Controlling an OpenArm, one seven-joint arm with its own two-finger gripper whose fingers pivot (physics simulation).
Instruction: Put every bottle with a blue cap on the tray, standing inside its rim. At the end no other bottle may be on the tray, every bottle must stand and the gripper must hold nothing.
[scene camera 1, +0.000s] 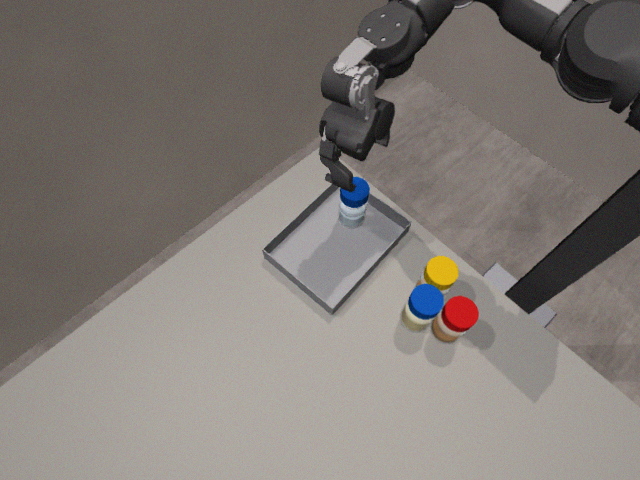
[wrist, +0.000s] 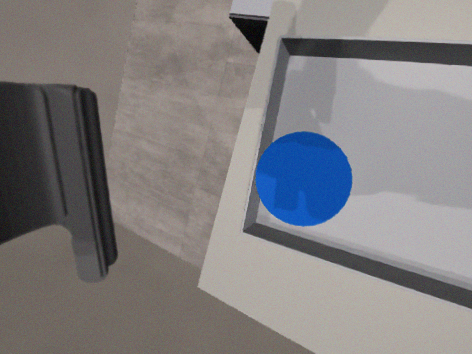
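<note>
A blue-capped bottle (scene camera 1: 353, 204) (wrist: 304, 179) with clear sides stands upright on the grey tray (scene camera 1: 289, 253) (wrist: 410, 140), inside its rim near the far corner. A second blue-capped bottle (scene camera 1: 424, 302) with a pale yellowish body stands off the tray, to its right in the scene view. My gripper (scene camera 1: 368, 165) is open and empty, raised above the bottle on the tray. In the scene view one finger overlaps the edge of that bottle's cap. In the wrist view one finger shows at the left, apart from the cap; the other finger is out of that view.
A yellow-capped bottle (scene camera 1: 440, 273) stands close behind the second blue-capped bottle, and a red-capped bottle (scene camera 1: 459, 314) stands close at its right. All three are upright. The table edge runs just behind the tray. A dark post (scene camera 1: 578, 250) rises beyond the table at the right.
</note>
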